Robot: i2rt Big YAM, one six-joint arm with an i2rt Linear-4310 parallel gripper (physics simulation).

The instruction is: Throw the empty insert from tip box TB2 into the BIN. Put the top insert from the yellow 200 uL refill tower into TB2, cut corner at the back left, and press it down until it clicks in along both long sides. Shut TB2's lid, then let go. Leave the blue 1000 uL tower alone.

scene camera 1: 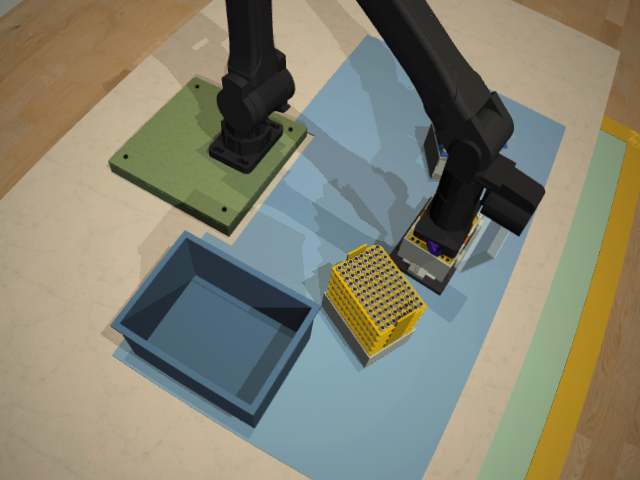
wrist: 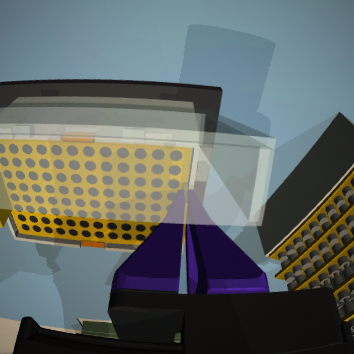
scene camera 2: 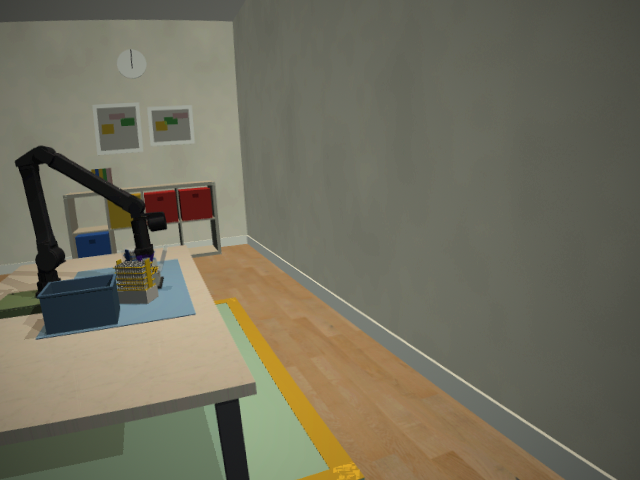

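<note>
TB2 point(scene camera 1: 424, 260) stands in a dark holder point(scene camera 1: 439, 288) point(wrist: 212, 100), with its clear lid point(scene camera 1: 485, 245) point(wrist: 252, 185) open. Inside it lies a yellow insert point(wrist: 95, 170) with empty holes; orange tabs show along both long sides. My gripper point(scene camera 1: 435, 249) point(scene camera 2: 145, 257) point(wrist: 185, 191) is shut with nothing visible between the purple fingers. Its fingertips are at the insert's short end nearest the yellow tower, seen through the lid; whether they touch is unclear. The yellow tower point(scene camera 1: 379, 289) point(scene camera 2: 135, 277) point(wrist: 325, 235) holds stacked inserts full of tips. The BIN point(scene camera 1: 191, 382) point(scene camera 2: 82, 310) looks empty.
The blue tower point(scene camera 1: 439, 164) is partly hidden behind the arm in the first scene view. The yellow tower stands between TB2 and the BIN. The arm's base is on a green plate point(scene camera 1: 170, 139). A blue mat point(scene camera 1: 361, 408) lies under the boxes.
</note>
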